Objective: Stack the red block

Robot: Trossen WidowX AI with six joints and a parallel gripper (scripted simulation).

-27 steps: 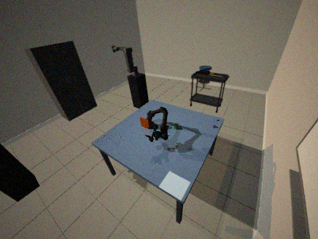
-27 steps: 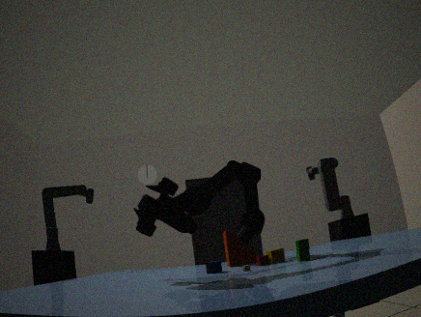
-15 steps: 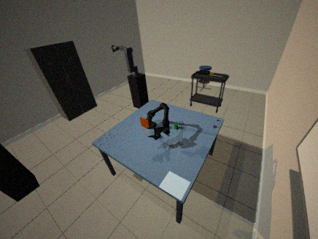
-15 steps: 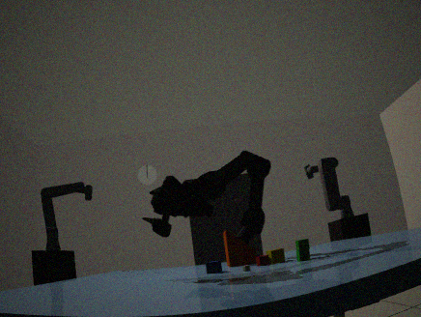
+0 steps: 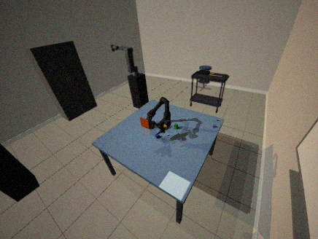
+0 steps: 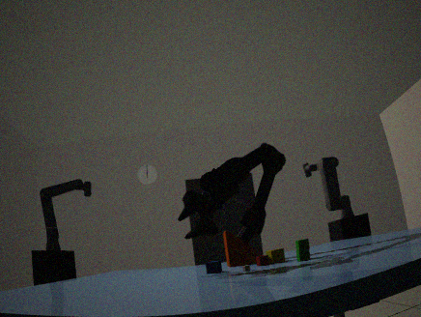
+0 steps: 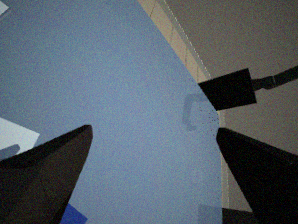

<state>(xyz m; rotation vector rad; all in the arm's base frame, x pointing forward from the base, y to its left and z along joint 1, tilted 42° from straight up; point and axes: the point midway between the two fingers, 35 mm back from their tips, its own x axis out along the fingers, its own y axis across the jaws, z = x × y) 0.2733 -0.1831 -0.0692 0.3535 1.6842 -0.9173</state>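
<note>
The red block lies 4 cm behind my gripper tip, 25 cm to the left of it and 14 cm below it. From my gripper tip the other things lie so: purple piece (50 cm ahead, 64 cm to the left, 14 cm below); then yellow block (4 cm behind, 30 cm to the left, 13 cm below); then blue block (2 cm behind, 9 cm to the left, 14 cm below).
</note>
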